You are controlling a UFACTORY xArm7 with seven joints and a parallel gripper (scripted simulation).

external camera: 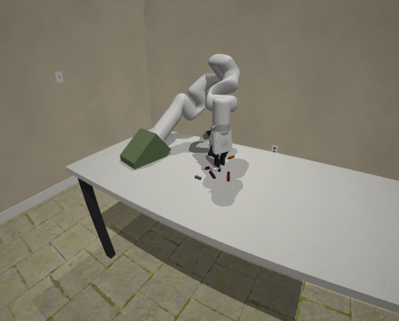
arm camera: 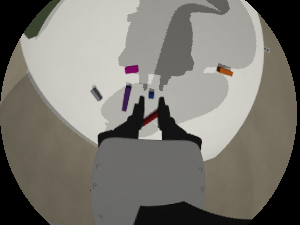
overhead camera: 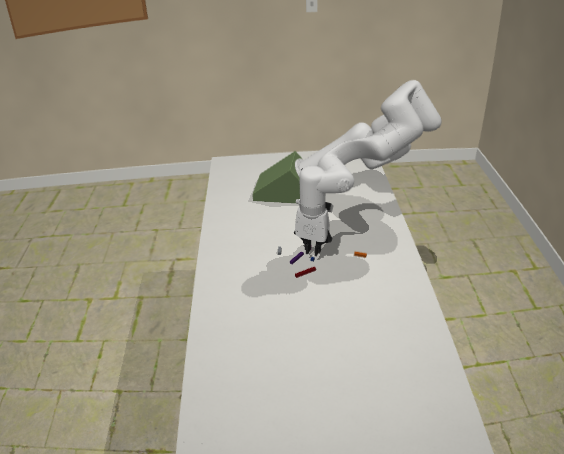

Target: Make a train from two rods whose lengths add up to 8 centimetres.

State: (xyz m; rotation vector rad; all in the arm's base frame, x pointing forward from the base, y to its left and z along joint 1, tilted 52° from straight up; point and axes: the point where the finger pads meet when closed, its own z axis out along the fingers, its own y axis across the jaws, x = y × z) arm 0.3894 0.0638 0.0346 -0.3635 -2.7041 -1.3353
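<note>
Right now the blue rod is 50 mm below my hand. Round my hand: red rod (70 mm ahead, 50 mm below, 20 mm to the right); magenta rod (60 mm behind, 50 mm below, 20 mm to the right); purple rod (50 mm to the right, 50 mm below).
</note>
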